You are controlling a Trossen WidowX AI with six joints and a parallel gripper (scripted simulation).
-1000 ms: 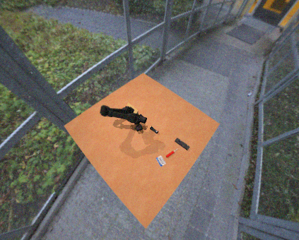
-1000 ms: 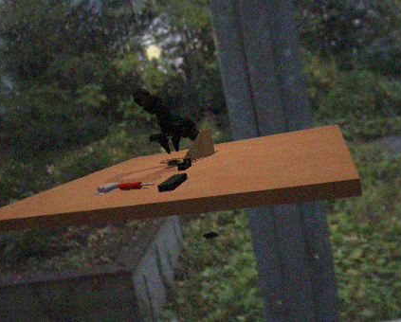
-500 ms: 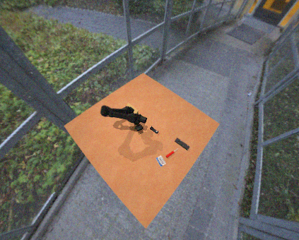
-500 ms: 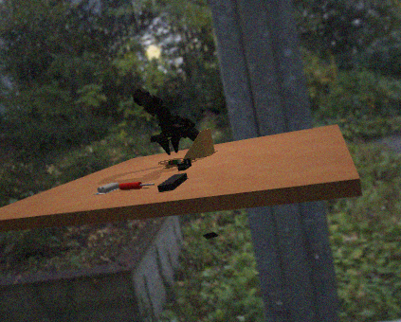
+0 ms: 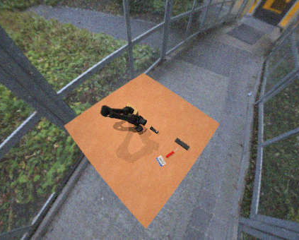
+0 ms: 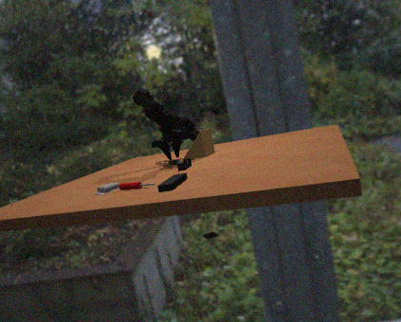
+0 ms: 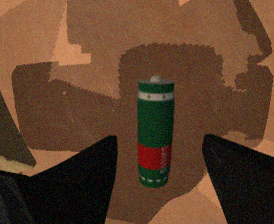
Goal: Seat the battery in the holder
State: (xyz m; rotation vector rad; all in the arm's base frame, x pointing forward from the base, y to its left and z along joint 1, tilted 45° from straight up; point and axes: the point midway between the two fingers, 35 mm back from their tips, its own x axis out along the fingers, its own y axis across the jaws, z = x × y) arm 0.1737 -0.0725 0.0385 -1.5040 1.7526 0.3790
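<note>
My gripper tip is now 2 cm above the battery. Also, from my gripper tip: red-handled screwdriver (45 cm ahead, 5 cm to the left, 2 cm below).
</note>
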